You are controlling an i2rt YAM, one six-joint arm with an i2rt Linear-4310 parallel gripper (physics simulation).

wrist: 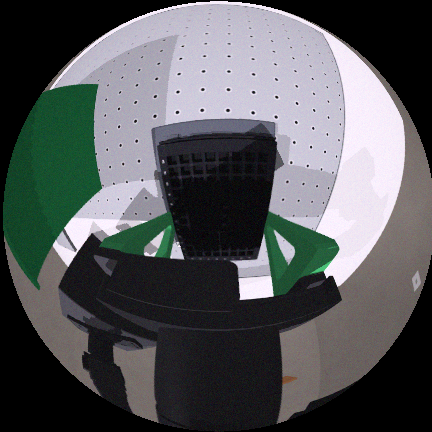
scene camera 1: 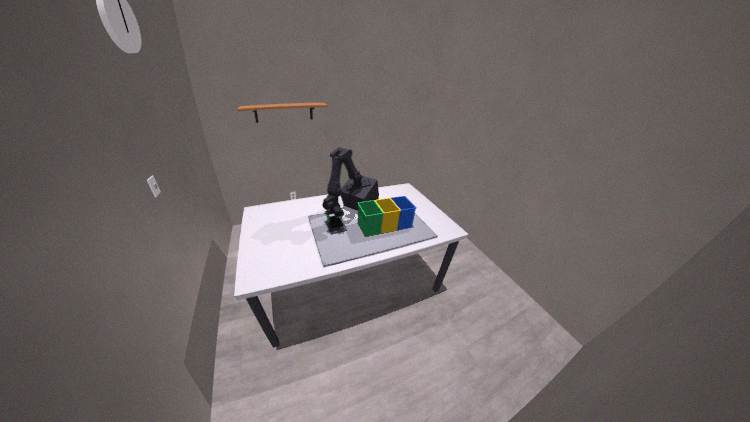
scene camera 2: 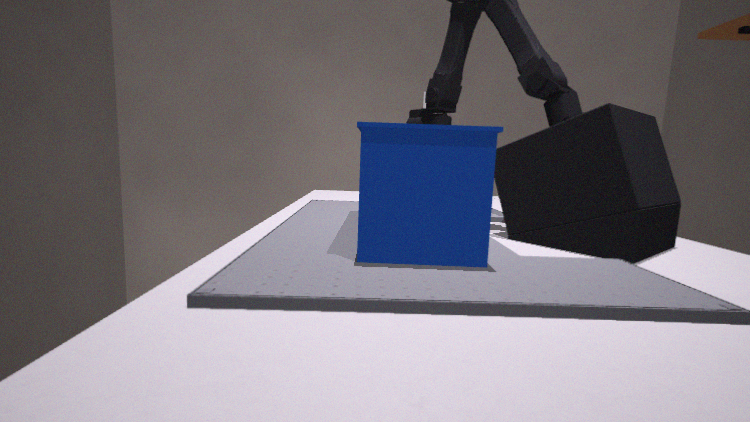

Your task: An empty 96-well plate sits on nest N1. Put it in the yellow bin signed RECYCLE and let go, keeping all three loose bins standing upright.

Scene:
A green bin shows in the wrist view (60,175) and in scene camera 1 (370,215); in scene camera 2 it is hidden by a blue bin.

